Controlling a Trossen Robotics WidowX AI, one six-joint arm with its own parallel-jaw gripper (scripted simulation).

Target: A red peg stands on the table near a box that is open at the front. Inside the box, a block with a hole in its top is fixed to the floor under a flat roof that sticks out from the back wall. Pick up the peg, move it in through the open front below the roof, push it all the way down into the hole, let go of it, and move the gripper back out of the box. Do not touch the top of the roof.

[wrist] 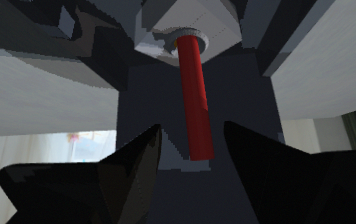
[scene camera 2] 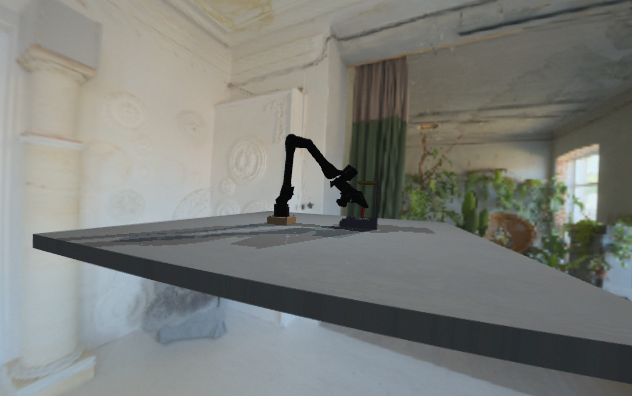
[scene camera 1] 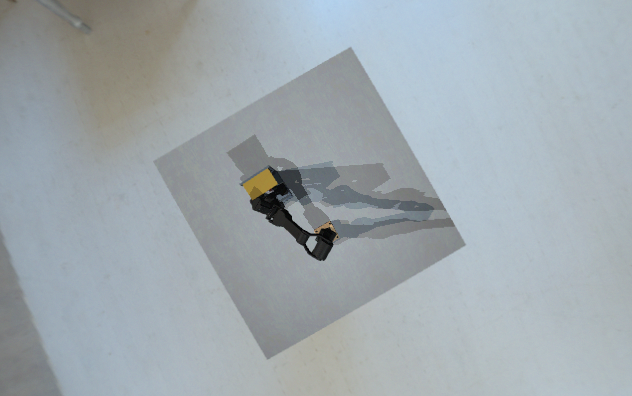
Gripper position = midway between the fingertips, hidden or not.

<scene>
In view: the gripper (wrist: 192, 128), a red peg (wrist: 200, 142) and a back wall (wrist: 235, 92).
</scene>
